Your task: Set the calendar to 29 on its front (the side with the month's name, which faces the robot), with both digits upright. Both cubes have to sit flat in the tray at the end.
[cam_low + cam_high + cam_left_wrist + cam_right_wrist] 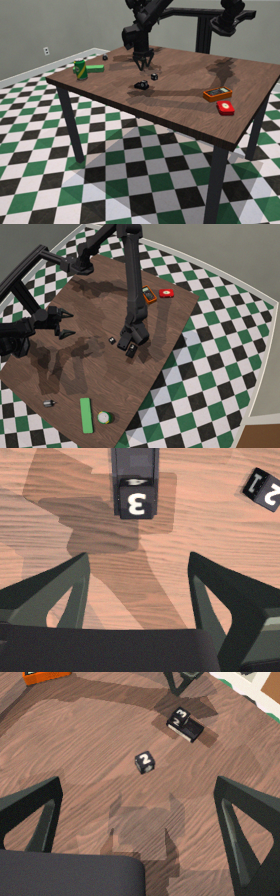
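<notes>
Now: the black cube 10 cm below my left hand and 1 cm to the right of it. Round my left hand: black calendar tray 11 cm below, 2 cm to the right; green case 48 cm to the right, 11 cm below, 1 cm behind; red box 43 cm to the left, 10 cm below.
</notes>
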